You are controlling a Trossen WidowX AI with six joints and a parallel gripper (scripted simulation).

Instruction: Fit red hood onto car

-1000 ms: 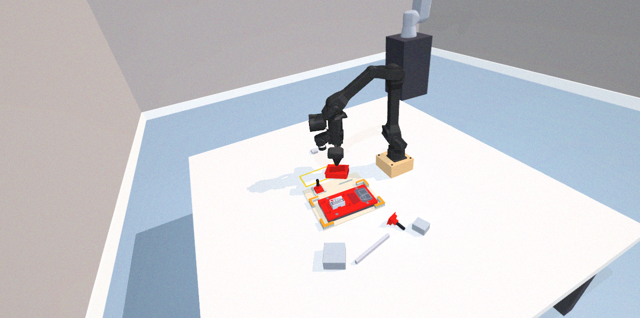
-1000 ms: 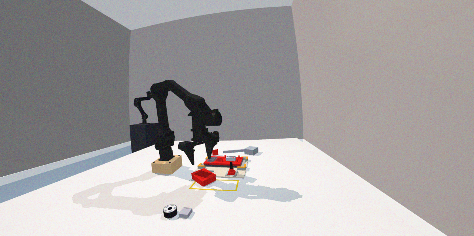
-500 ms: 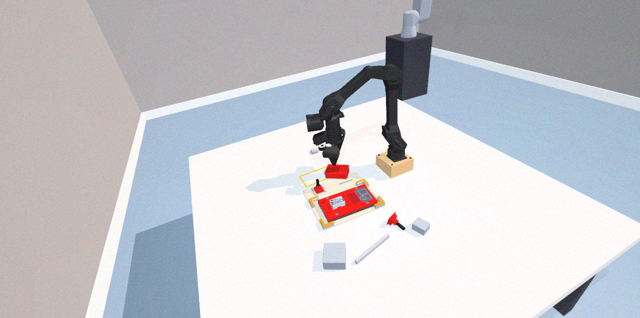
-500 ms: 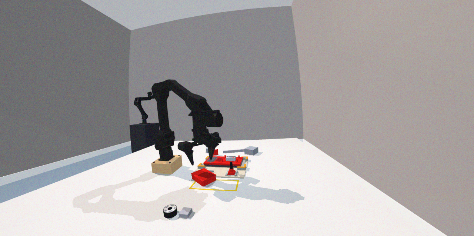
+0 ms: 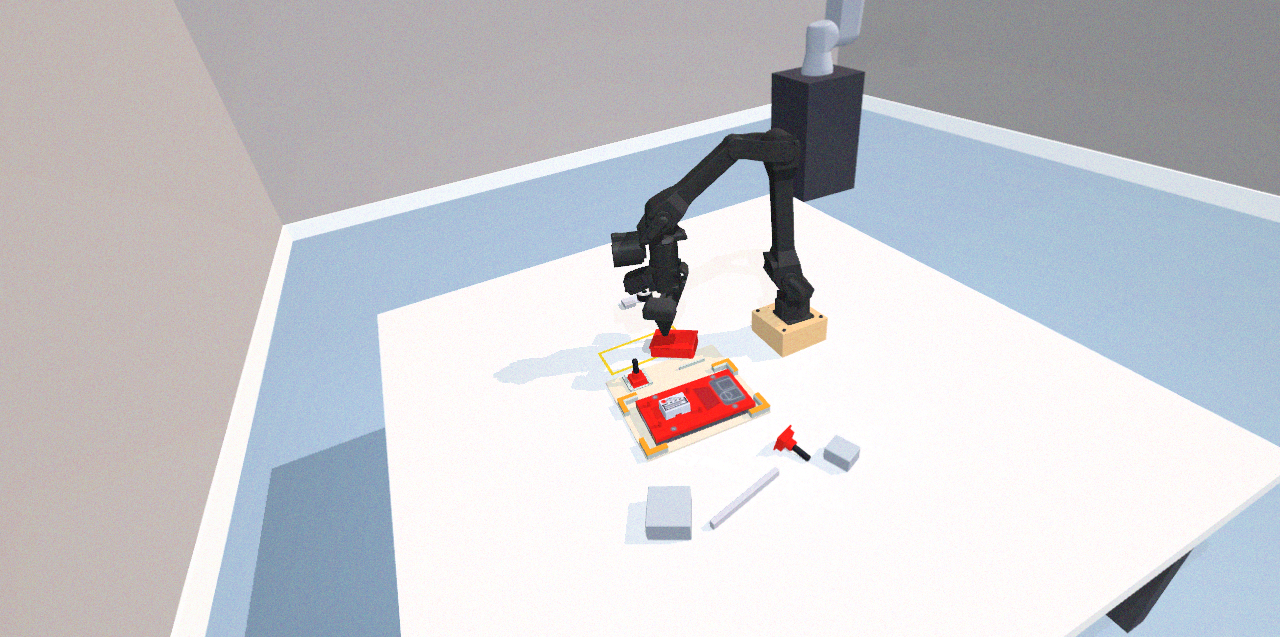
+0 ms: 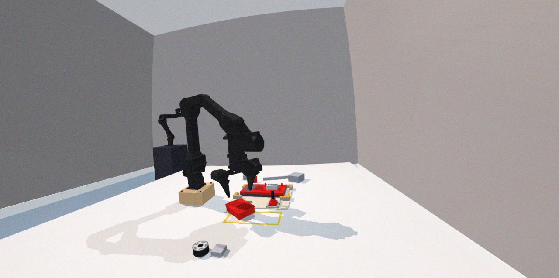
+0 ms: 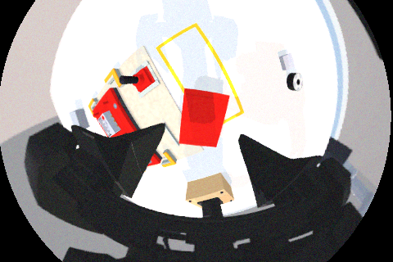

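Right now the red hood is 1 cm behind my gripper tip and 5 cm below it. Round my gripper tip: grey engine block 8 cm ahead, 20 cm to the left, 5 cm below; then black wheel 2 cm behind, 22 cm to the right, 6 cm below; then grey rod 5 cm ahead, 40 cm to the left, 6 cm below.
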